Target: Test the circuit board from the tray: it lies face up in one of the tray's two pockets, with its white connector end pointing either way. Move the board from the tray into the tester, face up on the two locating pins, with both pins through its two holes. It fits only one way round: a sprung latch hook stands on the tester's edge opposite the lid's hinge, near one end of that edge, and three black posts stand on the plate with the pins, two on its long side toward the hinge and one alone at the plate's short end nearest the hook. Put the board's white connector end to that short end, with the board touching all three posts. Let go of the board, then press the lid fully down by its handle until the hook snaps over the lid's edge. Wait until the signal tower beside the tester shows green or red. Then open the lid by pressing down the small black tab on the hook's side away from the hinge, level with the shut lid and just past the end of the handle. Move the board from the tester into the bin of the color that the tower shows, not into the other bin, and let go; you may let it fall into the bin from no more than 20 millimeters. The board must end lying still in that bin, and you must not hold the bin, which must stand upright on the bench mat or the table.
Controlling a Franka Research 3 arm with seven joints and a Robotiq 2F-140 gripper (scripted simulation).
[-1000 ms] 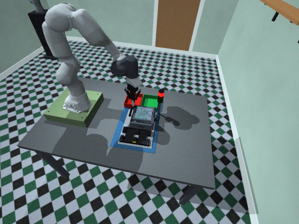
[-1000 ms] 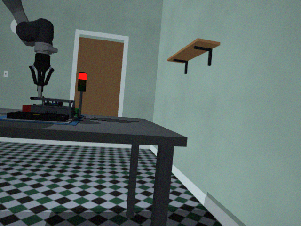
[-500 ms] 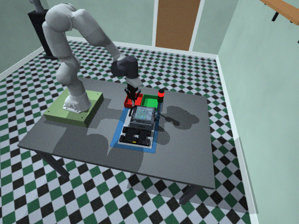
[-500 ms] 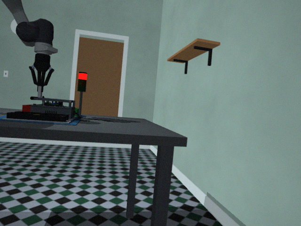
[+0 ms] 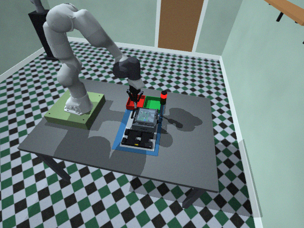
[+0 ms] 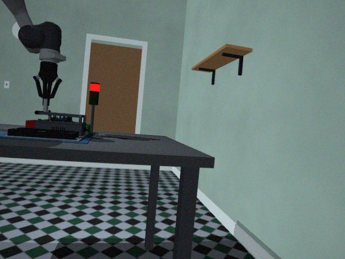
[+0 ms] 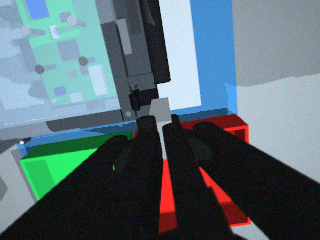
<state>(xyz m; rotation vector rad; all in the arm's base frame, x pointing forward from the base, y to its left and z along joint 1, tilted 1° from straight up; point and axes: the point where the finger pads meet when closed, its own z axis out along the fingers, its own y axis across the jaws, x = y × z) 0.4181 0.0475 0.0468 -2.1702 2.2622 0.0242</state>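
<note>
The black latch hook lies 20 mm ahead of my hand, 20 mm to the right of it and 30 mm below it. The rest, counted from my hand: tester lid 80 mm ahead, 80 mm to the right, 30 mm below; then tester plate 80 mm ahead, 70 mm to the right, 60 mm below; then green circuit board 80 mm ahead, 80 mm to the right, 50 mm below.
</note>
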